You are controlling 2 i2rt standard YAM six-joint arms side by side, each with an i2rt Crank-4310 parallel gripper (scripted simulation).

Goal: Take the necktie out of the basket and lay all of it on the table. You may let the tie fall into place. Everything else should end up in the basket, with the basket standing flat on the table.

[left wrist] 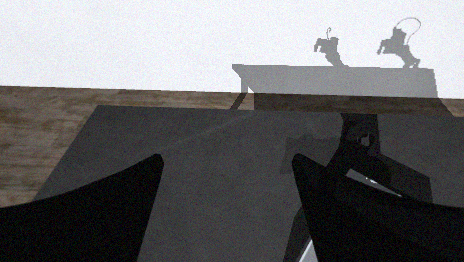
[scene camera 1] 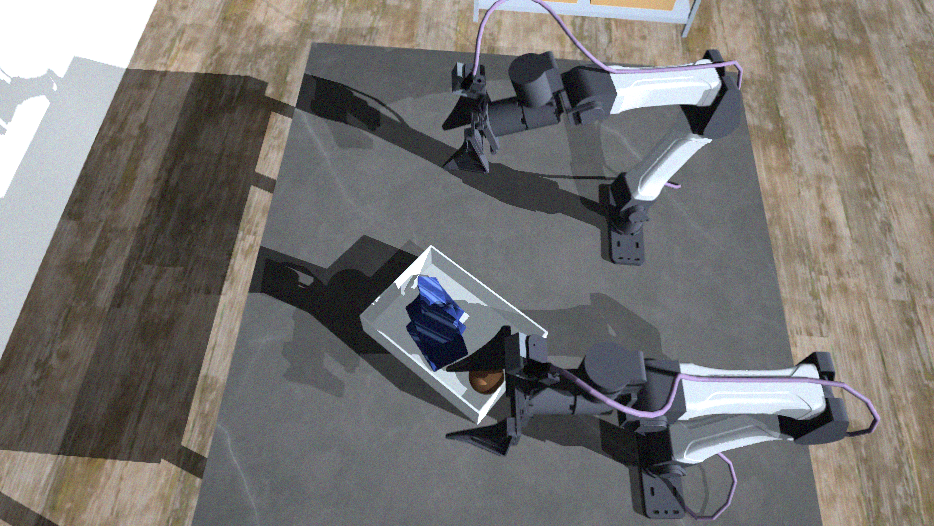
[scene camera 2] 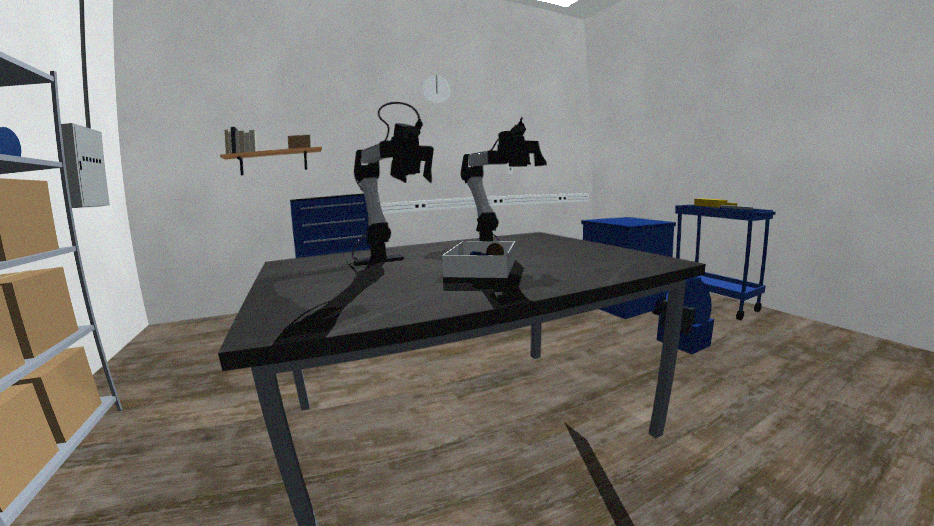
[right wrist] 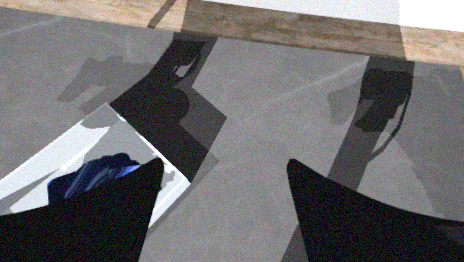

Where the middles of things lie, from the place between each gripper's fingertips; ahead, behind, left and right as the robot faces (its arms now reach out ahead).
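White basket (scene camera 1: pixel 385 320): 230 mm to the left of my right hand (scene camera 1: pixel 442 147), 290 mm below it and 20 mm behind it. Brown ball (scene camera 1: pixel 484 382), from the same right hand: 320 mm to the left, 270 mm below, 80 mm behind.
Relative to the brown ball, my left gripper (scene camera 1: pixel 445 401) is 33 cm above, 15 cm to the left and 7 cm past. The white basket is 24 cm to the right of my left hand, 34 cm below it and 1 cm behind it.
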